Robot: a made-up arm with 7 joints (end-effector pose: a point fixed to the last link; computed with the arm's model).
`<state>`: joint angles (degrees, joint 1 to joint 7).
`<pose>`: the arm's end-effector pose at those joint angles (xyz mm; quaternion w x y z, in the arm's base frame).
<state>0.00 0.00 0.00 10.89 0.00 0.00 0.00</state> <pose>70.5 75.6 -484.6 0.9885 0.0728 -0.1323 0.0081</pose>
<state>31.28 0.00 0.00 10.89 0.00 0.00 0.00</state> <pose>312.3 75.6 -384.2 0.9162 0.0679 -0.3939 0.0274</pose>
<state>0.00 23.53 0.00 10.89 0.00 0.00 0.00</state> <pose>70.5 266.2 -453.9 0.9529 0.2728 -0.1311 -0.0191</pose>
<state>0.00 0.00 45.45 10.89 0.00 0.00 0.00</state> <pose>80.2 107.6 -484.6 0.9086 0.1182 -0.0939 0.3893</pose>
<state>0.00 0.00 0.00 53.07 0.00 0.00 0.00</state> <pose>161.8 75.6 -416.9 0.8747 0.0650 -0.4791 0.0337</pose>
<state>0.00 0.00 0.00 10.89 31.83 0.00 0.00</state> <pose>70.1 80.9 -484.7 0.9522 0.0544 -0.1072 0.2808</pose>
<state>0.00 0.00 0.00 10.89 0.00 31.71 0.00</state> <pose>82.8 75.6 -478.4 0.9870 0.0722 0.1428 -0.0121</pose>
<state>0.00 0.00 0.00 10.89 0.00 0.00 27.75</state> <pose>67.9 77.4 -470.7 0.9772 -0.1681 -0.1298 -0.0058</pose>
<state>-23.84 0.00 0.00 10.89 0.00 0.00 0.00</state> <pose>-129.3 75.6 -467.2 0.9945 0.0729 0.0748 -0.0071</pose>
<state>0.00 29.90 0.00 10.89 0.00 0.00 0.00</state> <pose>70.5 314.3 -432.4 0.9363 0.3253 -0.1299 -0.0263</pose>
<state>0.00 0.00 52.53 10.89 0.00 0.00 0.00</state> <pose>79.3 112.9 -484.6 0.8829 0.1238 -0.0864 0.4447</pose>
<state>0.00 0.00 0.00 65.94 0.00 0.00 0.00</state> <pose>177.3 75.6 -385.0 0.8155 0.0608 -0.5741 0.0408</pose>
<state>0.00 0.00 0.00 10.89 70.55 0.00 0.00</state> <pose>66.0 85.8 -485.5 0.8104 0.0266 -0.0658 0.5816</pose>
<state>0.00 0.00 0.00 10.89 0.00 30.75 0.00</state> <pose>82.4 75.6 -478.5 0.9882 0.0723 0.1345 -0.0115</pose>
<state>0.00 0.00 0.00 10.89 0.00 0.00 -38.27</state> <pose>73.9 84.0 -502.0 0.9100 0.3951 -0.1231 0.0263</pose>
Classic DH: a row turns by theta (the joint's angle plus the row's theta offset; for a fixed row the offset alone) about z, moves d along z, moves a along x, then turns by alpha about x. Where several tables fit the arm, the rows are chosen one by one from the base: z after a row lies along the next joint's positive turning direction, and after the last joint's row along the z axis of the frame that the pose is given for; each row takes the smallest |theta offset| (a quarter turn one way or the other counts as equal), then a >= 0, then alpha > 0; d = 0 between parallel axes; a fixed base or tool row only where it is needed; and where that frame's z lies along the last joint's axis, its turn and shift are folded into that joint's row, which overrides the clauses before.
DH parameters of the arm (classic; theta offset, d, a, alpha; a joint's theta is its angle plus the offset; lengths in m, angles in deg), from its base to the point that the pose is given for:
base (fixed): 0 -0.0026 0.012 90
joint 1: -90 -0.0971 0.0089 -90
joint 2: 90 0.0251 0.006 -90
joint 3: 90 -0.3209 0.0088 -90
joint 4: 0 0.0257 -0.0032 90
joint 5: 0 -0.1789 -0.0229 90
joint 6: 90 0.0278 0.0247 90
joint 7: 81.58 0.0133 -0.0298 85.68
tool (fixed): -89.55 0.0011 0 0

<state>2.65 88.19 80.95 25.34 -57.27 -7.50 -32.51</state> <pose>76.9 573.0 53.4 0.1975 0.9500 -0.2196 0.1013</pose>
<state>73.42 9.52 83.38 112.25 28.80 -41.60 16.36</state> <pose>263.8 284.8 -2.4 0.5096 -0.3283 0.6657 -0.4351</pose>
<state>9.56 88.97 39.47 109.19 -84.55 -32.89 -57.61</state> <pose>172.4 339.7 92.8 0.5705 -0.5525 0.3608 0.4889</pose>
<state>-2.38 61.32 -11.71 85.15 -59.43 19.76 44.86</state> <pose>142.4 340.8 -222.8 0.6076 0.4472 -0.0628 -0.6533</pose>
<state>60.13 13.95 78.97 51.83 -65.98 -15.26 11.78</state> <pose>383.0 307.5 -128.5 0.5622 0.4401 -0.6559 0.2451</pose>
